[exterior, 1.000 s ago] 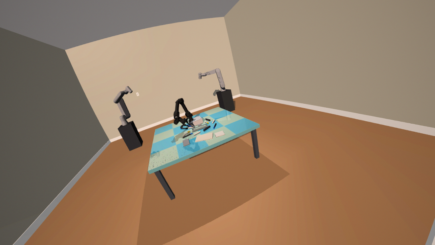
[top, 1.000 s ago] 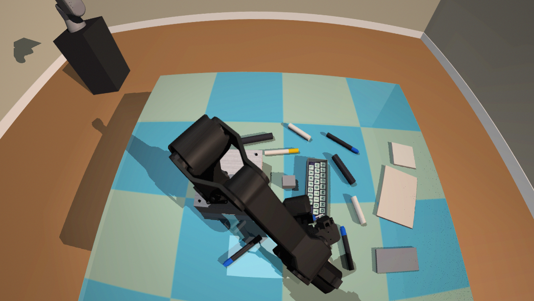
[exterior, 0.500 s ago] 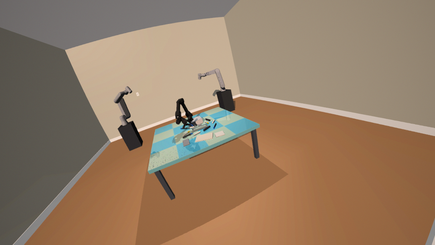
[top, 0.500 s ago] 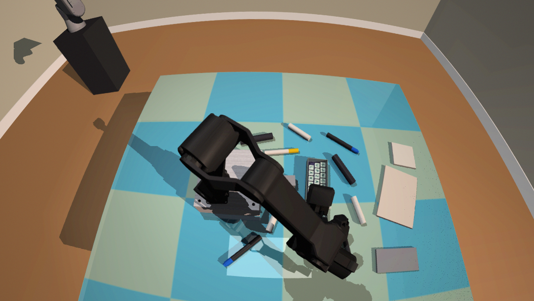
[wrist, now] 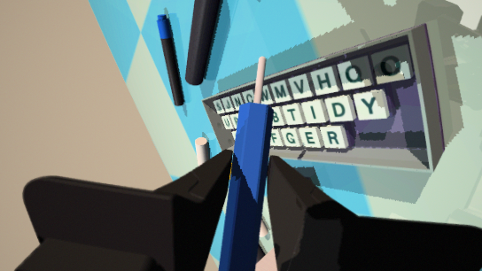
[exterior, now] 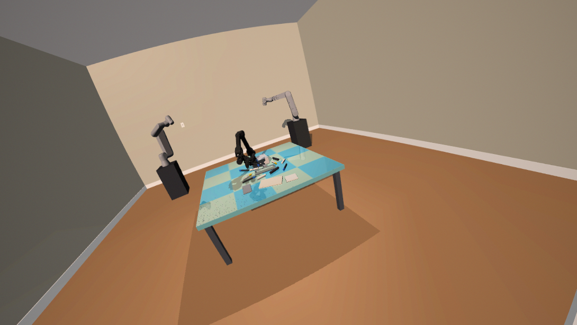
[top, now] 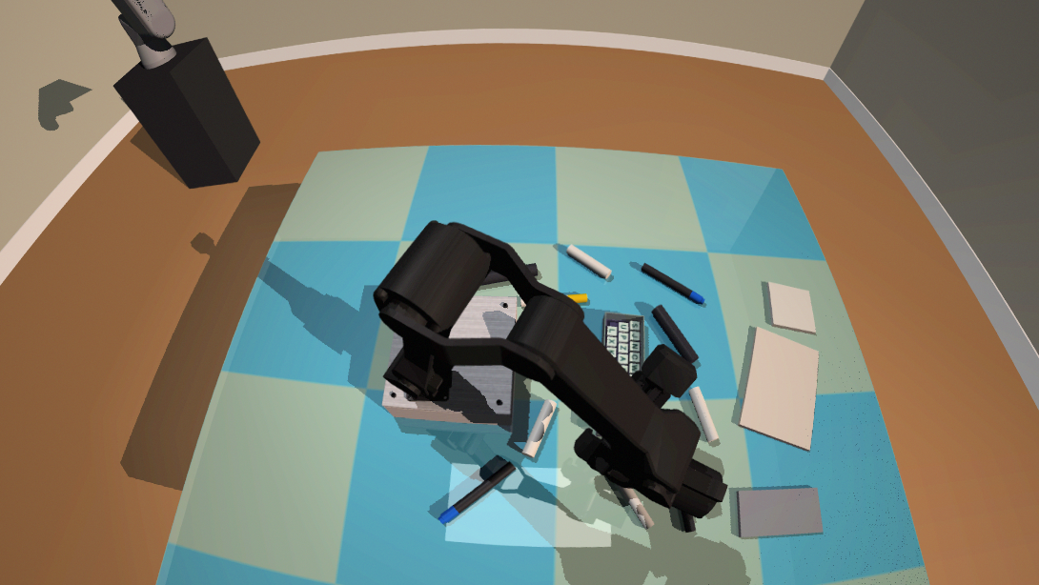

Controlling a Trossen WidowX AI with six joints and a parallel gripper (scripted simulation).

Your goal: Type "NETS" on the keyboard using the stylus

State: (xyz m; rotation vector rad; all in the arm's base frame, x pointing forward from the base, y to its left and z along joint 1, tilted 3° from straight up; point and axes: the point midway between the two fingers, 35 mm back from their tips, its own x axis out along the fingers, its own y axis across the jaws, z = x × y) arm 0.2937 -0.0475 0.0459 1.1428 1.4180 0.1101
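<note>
The grey cube lies 8 cm behind my gripper tip, 8 cm to the left of it and 8 cm below it. Also, from my gripper tip: stylus: 1 cm ahead, 1 cm below; grey pad: 25 cm ahead, 22 cm to the right, 9 cm below.
</note>
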